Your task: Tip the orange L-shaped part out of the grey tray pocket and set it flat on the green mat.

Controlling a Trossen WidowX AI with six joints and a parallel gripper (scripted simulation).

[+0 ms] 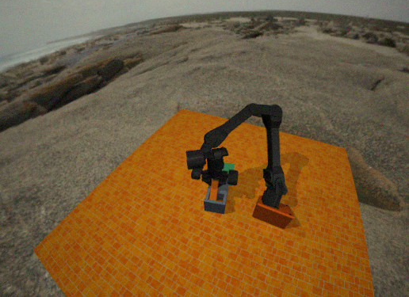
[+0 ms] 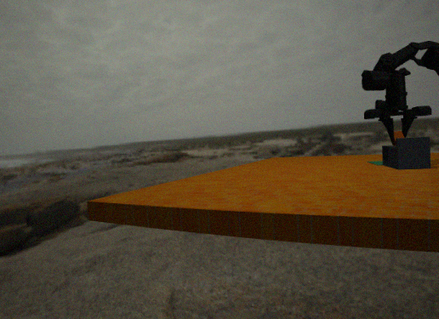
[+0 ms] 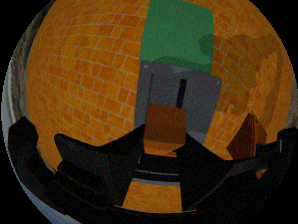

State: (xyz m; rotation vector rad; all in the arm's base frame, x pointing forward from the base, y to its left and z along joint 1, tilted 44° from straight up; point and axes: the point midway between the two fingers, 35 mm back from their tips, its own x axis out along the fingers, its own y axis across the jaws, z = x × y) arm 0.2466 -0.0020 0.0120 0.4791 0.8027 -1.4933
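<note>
Right now my gripper tip is 140 mm to the left of the green mat, 90 mm above it and 10 mm short of it. The rest, counted from my gripper tip: orange L-shaped part (30 mm to the left, 30 mm below, 20 mm behind).
</note>
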